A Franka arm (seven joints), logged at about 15 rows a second.
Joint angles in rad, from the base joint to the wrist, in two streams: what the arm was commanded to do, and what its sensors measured. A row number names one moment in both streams.
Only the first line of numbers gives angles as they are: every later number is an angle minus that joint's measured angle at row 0.
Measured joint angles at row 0:
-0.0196 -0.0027 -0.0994 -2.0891 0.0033 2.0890 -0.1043
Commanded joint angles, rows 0 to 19:
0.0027 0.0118 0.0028 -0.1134 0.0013 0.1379 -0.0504
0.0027 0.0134 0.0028 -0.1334 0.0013 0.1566 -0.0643
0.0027 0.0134 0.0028 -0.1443 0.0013 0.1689 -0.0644
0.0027 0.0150 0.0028 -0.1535 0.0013 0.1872 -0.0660
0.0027 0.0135 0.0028 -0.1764 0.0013 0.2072 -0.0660
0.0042 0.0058 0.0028 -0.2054 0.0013 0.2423 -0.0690
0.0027 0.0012 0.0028 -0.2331 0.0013 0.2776 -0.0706
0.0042 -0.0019 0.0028 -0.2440 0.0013 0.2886 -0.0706
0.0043 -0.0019 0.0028 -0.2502 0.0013 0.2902 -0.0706
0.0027 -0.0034 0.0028 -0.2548 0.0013 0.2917 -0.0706
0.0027 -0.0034 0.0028 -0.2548 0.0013 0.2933 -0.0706
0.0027 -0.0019 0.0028 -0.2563 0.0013 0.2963 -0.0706
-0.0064 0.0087 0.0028 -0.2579 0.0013 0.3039 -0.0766
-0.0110 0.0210 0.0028 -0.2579 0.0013 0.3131 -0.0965
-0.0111 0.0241 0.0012 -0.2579 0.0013 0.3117 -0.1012
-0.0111 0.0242 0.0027 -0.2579 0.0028 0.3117 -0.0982
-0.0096 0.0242 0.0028 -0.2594 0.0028 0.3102 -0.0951
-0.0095 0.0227 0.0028 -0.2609 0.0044 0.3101 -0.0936
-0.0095 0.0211 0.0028 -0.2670 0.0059 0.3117 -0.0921
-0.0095 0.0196 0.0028 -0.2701 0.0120 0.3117 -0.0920
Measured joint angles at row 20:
0.0001 0.0289 -0.0017 -0.2468 0.0002 0.2875 -0.0688
